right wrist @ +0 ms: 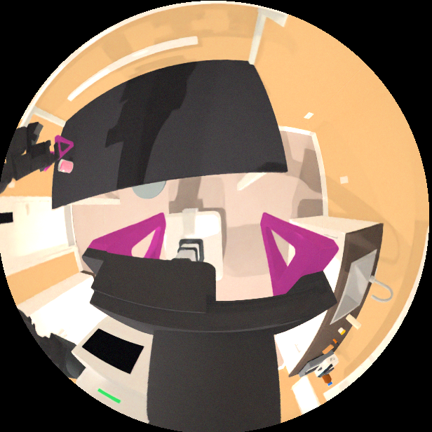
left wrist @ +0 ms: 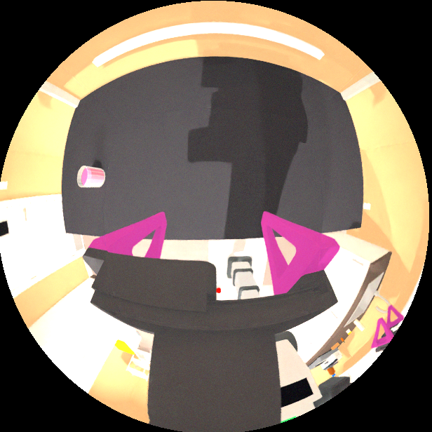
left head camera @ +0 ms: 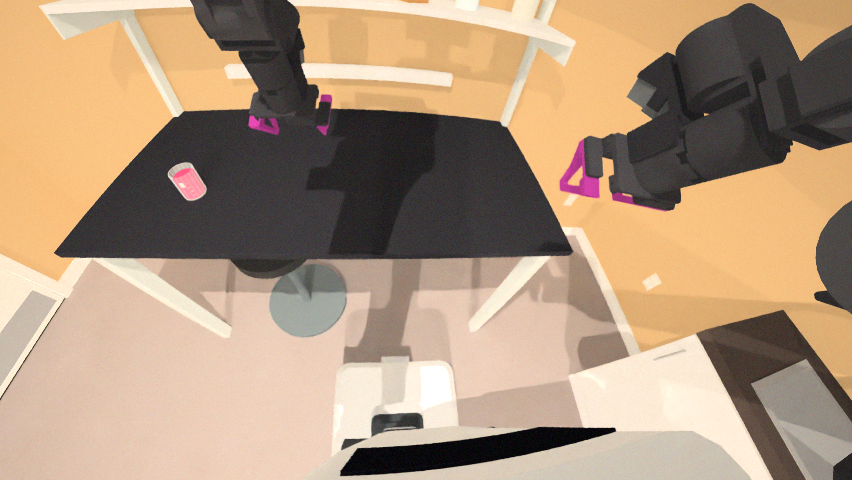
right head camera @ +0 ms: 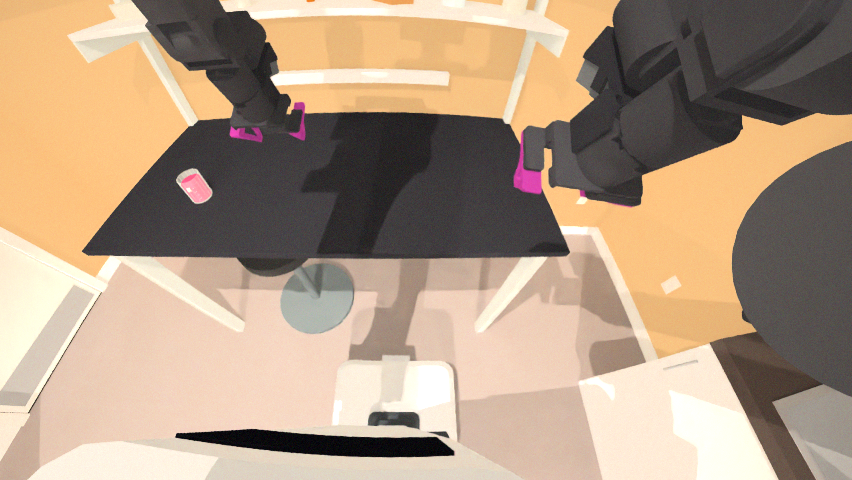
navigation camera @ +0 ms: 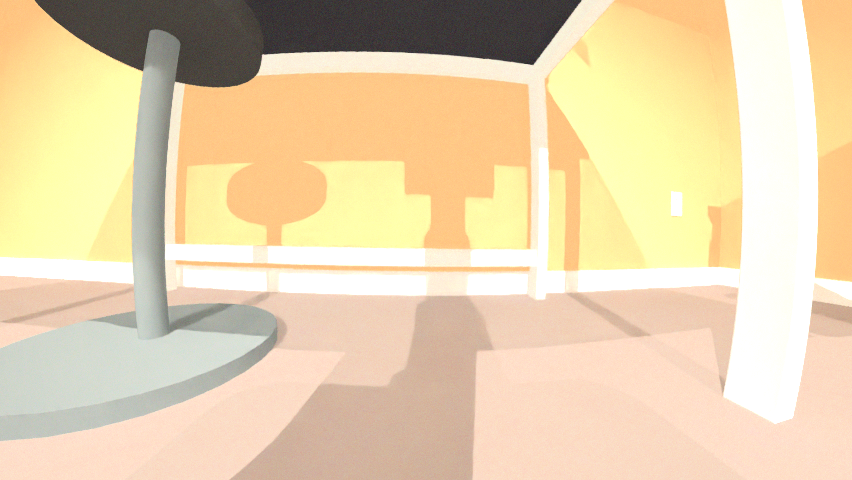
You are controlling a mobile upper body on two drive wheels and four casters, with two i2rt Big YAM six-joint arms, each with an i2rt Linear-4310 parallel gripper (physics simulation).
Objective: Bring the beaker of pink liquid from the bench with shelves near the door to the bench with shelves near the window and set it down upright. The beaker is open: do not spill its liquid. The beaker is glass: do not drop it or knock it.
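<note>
The glass beaker of pink liquid [left head camera: 188, 181] [right head camera: 195, 186] [left wrist: 91, 176] [right wrist: 65, 166] stands upright on the left part of the black bench top [left head camera: 238, 220] [right head camera: 250, 220] [left wrist: 140, 150] [right wrist: 225, 115]. My left gripper [left head camera: 298, 126] [right head camera: 273, 132] [left wrist: 213, 216] is open and empty above the bench, to the right of the beaker and farther back in the head views. Its fingers are apart from the beaker. My right gripper [left head camera: 605, 193] [right head camera: 557, 187] [right wrist: 212, 217] is open and empty, out past the right edge of the bench top.
A white shelf [left head camera: 357, 11] [right head camera: 357, 13] spans the back above the bench. A stool [left head camera: 307, 301] [right head camera: 317, 298] [navigation camera: 152, 178] stands under the bench's front left. A white cabinet with a sink [left head camera: 655, 393] is at the lower right. A bench leg [navigation camera: 775, 208] is close at the right.
</note>
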